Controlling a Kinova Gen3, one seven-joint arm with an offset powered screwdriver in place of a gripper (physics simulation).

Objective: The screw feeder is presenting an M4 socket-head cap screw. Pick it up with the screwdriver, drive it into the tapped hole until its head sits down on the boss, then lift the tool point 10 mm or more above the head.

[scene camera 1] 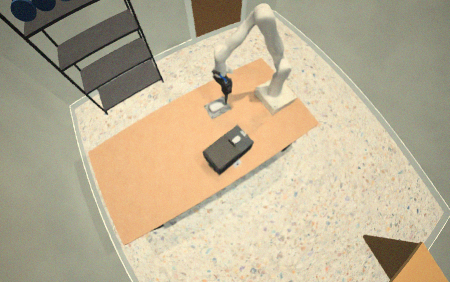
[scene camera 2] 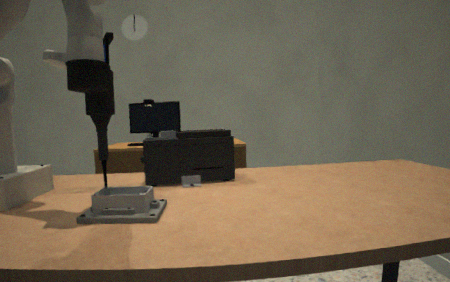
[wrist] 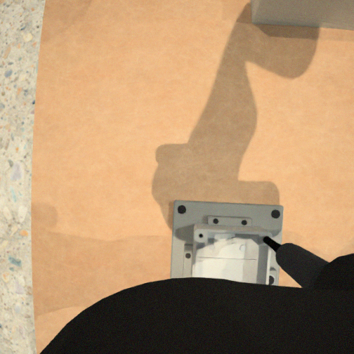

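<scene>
The black screwdriver [scene camera 1: 226, 103] [scene camera 2: 105, 187] [wrist: 265, 240] is upright in the scene views, its thin bit down at one corner of the open grey housing [scene camera 1: 216, 106] [scene camera 2: 122, 202] [wrist: 200, 228]. In scene camera 2 the bit's end meets the housing's back left rim. In the wrist view it is over the upper right corner boss. The screw and the tapped hole under the bit cannot be made out, so I cannot tell whether the bit holds a screw or how deep the screw sits. A dark box [scene camera 1: 222, 153] [scene camera 2: 185, 160], apparently the screw feeder, stands apart from the housing.
The housing sits on a grey base plate [scene camera 1: 214, 115] [scene camera 2: 120, 219] [wrist: 177, 260] with dark holes at its corners. The arm's pale base block [scene camera 1: 276, 101] [scene camera 2: 30, 183] is nearby on the table [scene camera 1: 150, 165] [scene camera 2: 300, 215] [wrist: 110, 100]. A small grey bracket [scene camera 1: 237, 163] [scene camera 2: 191, 181] lies beside the dark box.
</scene>
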